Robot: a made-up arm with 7 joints.
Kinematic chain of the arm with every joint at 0, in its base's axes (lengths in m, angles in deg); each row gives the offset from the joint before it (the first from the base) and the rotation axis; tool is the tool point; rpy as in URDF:
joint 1: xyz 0 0 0.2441 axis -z
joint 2: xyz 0 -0.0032 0.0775 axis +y
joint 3: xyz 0 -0.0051 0.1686 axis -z
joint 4: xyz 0 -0.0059 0.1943 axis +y
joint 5: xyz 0 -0.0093 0.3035 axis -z
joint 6: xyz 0 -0.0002 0.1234 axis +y
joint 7: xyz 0 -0.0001 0.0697 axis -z
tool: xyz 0 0 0 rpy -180 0 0
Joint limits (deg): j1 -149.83..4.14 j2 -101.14..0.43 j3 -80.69..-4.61 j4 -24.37..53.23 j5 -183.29..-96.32 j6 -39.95..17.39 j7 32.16..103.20
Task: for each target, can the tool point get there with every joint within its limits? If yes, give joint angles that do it. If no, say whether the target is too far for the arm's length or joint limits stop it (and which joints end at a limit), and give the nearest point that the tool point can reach.
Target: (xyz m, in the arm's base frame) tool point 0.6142 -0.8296 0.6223
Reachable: no: too far | nearest point 0.4912 -0.6635 0.5621 | short by 0.215 m
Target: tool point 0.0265 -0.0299 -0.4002
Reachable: no: joint limits stop it (at a limit: joint 2, joint 3, joint 4, joint 6) | nearest point 0.4955 -0.5591 -0.0502 | short by 0.789 m
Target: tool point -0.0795 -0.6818 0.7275
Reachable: yes | joints -97.43 -80.75 -35.52 43.01 -106.25 -10.97 85.37
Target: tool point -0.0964 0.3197 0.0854
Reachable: no: joint limits stop it (at a limit: joint 1, joint 2, joint 3, joint 4, joint 5, joint 6) | nearest point -0.5881 0.4394 0.2801 | short by 0.542 m
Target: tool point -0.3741 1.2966 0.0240
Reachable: no: too far | nearest point -0.5881 0.4394 0.2801 | short by 0.920 m
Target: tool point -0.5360 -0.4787 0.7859
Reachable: yes | joints -34.21 -52.96 -42.36 -12.20 -109.33 -8.03 97.18
